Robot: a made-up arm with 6 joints.
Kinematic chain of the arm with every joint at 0, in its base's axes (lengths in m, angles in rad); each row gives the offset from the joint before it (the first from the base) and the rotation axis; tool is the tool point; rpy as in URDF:
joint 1: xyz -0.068 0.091 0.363 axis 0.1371 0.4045 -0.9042
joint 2: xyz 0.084 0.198 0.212 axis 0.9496 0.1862 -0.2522
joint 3: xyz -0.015 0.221 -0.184 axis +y
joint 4: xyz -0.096 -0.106 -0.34 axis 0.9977 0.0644 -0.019
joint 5: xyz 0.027 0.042 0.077 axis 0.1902 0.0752 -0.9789
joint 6: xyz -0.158 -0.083 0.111 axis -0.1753 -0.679 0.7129
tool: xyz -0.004 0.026 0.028 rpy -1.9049 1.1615 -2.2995
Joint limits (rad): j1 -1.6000..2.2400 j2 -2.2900..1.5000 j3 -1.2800..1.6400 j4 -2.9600..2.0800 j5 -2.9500..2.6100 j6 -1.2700..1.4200
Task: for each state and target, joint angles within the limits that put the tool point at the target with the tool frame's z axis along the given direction. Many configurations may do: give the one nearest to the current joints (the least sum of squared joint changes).
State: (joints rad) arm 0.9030 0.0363 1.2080 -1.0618 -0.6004 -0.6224
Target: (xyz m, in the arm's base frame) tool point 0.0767 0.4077 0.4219 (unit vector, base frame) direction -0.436 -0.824 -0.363
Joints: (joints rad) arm 0.8821 -0.2491 0.8084 -0.6009 -0.4571 -0.9439
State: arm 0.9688 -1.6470 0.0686 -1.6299 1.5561 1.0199
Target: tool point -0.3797 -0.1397 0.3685 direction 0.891 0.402 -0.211
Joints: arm 0.7731 -2.0095 0.9527 -0.9204 1.8508 1.1503
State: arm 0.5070 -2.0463 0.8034 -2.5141 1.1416 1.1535
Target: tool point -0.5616 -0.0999 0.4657 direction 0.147 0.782 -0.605
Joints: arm 0.7092 -1.3245 0.9413 -2.6737 1.9002 0.7353
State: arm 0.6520 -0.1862 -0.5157 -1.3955 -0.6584 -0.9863
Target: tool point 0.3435 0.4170 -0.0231 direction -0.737 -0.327 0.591
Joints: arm 0.8132 0.0220 -0.9859 -1.4345 0.2308 -0.9049
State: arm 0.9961 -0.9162 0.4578 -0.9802 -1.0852 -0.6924
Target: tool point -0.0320 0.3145 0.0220 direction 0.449 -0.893 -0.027
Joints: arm 1.2954 -0.6976 0.0195 -1.6838 -1.1105 -0.9009
